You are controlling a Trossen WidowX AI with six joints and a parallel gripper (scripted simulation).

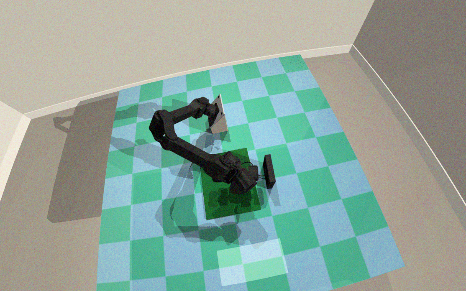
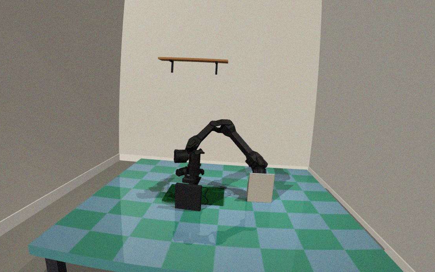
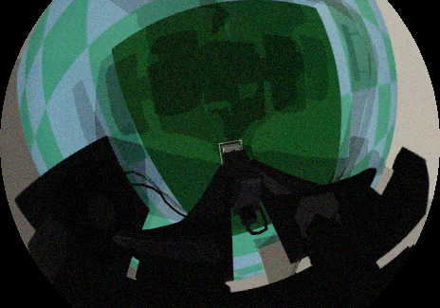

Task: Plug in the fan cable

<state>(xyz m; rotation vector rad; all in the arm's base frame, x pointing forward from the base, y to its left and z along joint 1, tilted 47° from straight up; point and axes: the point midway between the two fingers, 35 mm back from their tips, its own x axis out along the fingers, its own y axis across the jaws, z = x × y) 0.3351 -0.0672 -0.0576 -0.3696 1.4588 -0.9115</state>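
The dark green board is 5 cm below my gripper tip, 4 cm to the right of it and 1 cm behind it. From my gripper tip the other things lie so: black fan (13 cm to the left, 3 cm above, 2 cm ahead); black plug (1 cm behind, 1 cm above).
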